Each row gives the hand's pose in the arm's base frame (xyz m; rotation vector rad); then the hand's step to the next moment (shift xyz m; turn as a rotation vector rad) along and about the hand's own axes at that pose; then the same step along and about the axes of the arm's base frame.
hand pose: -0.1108 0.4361 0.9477 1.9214 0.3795 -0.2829
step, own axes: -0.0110 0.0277 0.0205 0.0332 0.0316 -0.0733
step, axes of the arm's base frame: 0.0004 -0.0300 0.0201 0.0442 0.0615 0.0417
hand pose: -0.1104 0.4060 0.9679 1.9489 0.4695 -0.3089
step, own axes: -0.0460 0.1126 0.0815 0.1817 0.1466 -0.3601
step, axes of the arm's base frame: 0.0103 -0.1239 0.0773 0.2298 0.3087 0.1899
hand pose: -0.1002 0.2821 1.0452 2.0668 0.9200 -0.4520
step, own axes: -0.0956 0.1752 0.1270 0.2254 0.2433 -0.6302
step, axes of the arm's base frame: 0.0663 -0.2152 0.0726 0.3303 0.5038 0.3797
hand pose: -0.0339 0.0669 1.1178 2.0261 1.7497 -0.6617
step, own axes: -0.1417 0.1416 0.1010 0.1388 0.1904 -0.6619
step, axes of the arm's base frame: 0.1136 -0.1934 -0.0032 0.2714 0.4598 0.4566
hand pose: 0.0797 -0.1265 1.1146 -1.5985 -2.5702 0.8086
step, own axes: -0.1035 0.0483 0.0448 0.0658 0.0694 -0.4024
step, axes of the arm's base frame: 0.0778 -0.0889 -0.0330 0.1353 0.2479 0.3022
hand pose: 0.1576 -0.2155 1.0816 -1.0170 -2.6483 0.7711
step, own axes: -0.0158 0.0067 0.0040 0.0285 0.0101 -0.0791
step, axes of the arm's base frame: 0.0141 -0.0080 -0.0070 0.0130 0.0569 0.0613
